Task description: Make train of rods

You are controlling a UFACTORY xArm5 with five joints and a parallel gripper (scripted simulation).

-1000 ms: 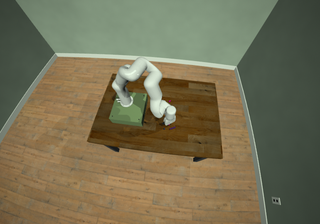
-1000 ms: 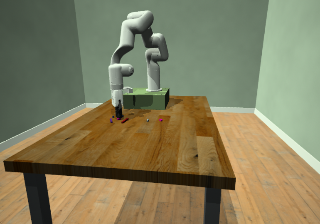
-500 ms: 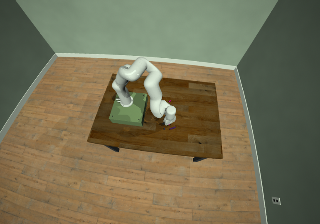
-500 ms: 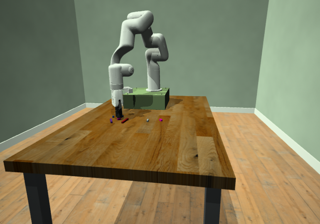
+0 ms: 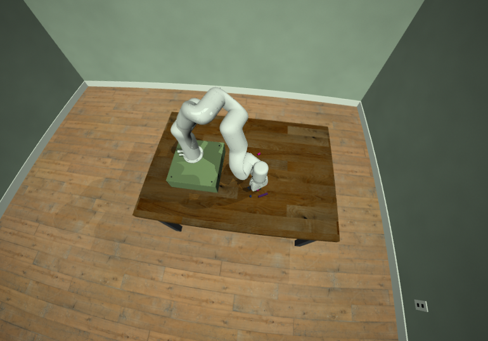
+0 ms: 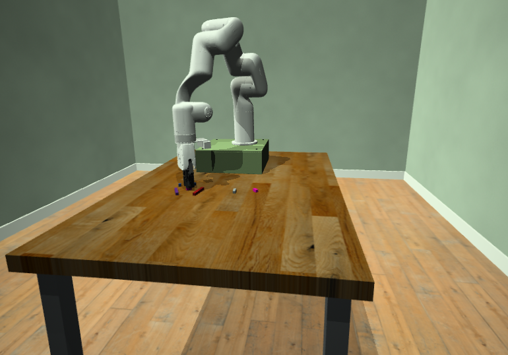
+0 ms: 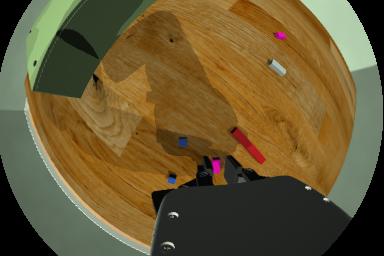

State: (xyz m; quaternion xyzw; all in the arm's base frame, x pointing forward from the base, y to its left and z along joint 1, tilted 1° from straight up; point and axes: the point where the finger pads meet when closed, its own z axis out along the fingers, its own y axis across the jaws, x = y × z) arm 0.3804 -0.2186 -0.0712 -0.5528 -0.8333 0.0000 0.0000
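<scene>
My hand is 3 cm short of the purple rod, 4 cm to the left of it and 3 cm above it. Round my hand: red rod: 4 cm ahead, 4 cm to the left, 3 cm below; then grey rod: 4 cm ahead, 17 cm to the left, 3 cm below.
</scene>
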